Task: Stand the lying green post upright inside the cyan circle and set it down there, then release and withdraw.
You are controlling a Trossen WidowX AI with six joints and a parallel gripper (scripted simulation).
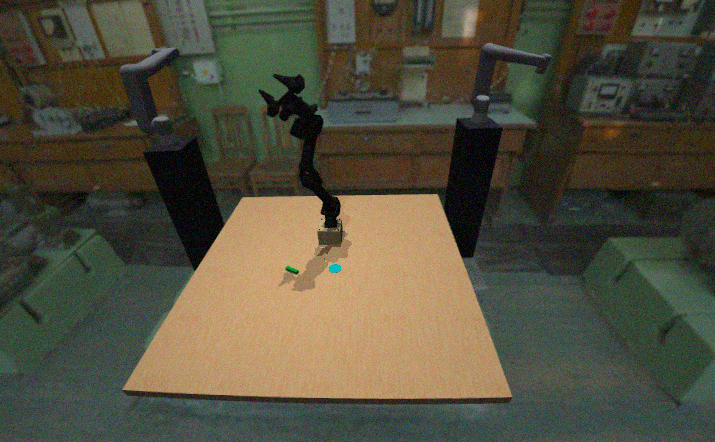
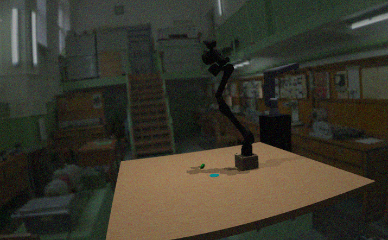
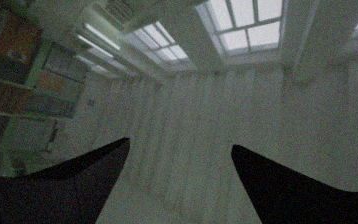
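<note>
Now: gripper tip 82 cm above the green post, 7 cm short of it and 2 cm to the left of it. From my gripper tip the other things lie so: cyan circle (82 cm below, 19 cm to the left, 6 cm ahead).
</note>
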